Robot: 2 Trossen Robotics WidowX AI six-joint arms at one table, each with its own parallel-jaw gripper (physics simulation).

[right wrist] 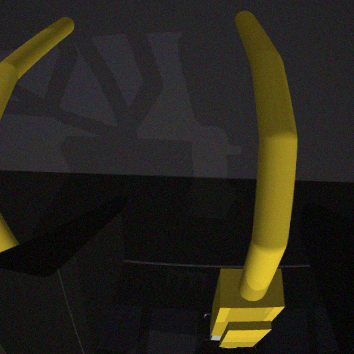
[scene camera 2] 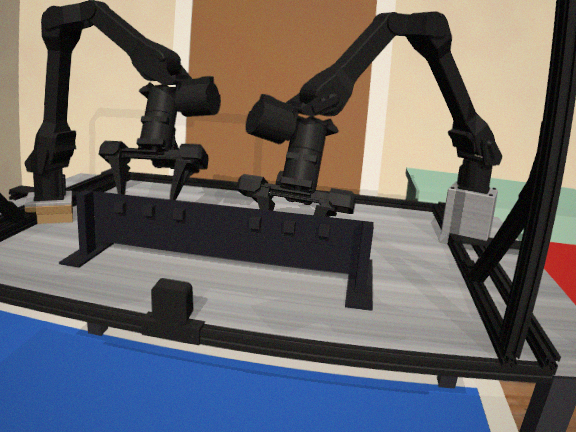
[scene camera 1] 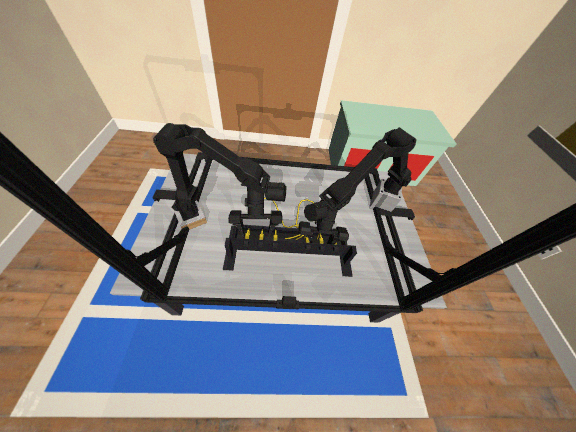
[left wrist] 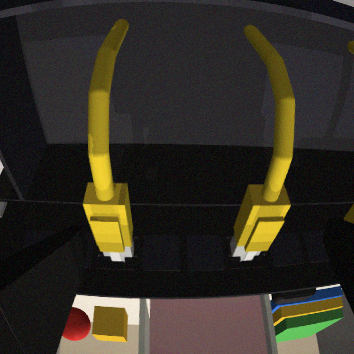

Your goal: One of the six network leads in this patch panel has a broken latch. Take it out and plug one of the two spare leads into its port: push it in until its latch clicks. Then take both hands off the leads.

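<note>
The dark patch panel stands on the table. Yellow leads stand in a row along it, one at the left and one at the right. In the left wrist view two plugs sit upright in ports. Yellow cable loops behind the panel. My left gripper is open over the panel's left part. My right gripper is partly open over its right part. In the right wrist view a plug stands between its fingers, not gripped. Which latch is broken, I cannot tell.
A black rail frame surrounds the table. A dark post stands at its front. A green cabinet stands at the back right. A red ball and a yellow block show beyond the panel in the left wrist view.
</note>
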